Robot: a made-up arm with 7 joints.
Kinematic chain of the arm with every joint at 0, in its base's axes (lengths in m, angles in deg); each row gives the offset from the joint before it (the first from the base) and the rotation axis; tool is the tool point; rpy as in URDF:
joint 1: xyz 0 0 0.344 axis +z
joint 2: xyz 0 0 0 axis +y
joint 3: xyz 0 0 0.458 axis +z
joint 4: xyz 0.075 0 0 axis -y
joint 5: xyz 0.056 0 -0.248 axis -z
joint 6: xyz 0 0 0 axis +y
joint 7: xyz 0.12 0 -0.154 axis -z
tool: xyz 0 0 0 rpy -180 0 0
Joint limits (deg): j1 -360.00..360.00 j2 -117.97..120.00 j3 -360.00..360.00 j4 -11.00..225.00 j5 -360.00..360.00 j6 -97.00..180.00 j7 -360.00..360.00
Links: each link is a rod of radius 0.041 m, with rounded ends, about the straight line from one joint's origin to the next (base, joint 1, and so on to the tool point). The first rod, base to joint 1, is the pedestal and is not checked.
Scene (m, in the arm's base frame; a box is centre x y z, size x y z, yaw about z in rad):
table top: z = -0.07
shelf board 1: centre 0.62 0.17 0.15 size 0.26 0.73 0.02 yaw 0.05
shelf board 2: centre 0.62 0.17 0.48 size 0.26 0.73 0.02 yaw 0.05
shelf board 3: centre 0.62 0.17 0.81 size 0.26 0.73 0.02 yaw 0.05
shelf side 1: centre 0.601 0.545 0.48 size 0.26 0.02 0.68 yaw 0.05
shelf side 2: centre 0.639 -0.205 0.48 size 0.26 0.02 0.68 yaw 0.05
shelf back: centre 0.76 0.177 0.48 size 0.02 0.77 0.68 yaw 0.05
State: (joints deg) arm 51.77 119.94 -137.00 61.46 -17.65 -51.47 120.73
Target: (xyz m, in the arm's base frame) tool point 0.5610 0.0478 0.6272
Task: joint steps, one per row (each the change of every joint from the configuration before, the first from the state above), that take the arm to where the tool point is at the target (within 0.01 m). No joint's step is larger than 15 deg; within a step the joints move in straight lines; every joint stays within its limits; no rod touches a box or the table.
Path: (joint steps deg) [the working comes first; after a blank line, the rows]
Joints at the target: 37.99 95.31 -143.49 47.13 -16.17 -42.35 120.73
Straight joint move there: touches shelf board 2.

1: 8.19 0.02 2.65 -12.10 -4.68 -1.51 0.00
2: 8.18 0.01 2.66 -12.10 -4.67 -1.51 0.00
3: 8.19 0.01 2.65 -12.09 -4.68 -1.51 0.00
4: 8.19 0.02 2.65 -12.10 -4.68 -1.52 0.00
5: -12.83 -7.46 -8.09 1.55 6.97 7.41 0.00
6: -12.83 -7.45 -8.10 1.54 6.98 7.40 0.00
7: -12.83 -7.46 -8.10 1.55 6.97 7.41 0.00
8: -4.02 -1.16 3.60 14.71 -0.36 -3.53 0.00
9: -4.02 -1.16 3.59 14.71 -0.37 -3.52 0.00

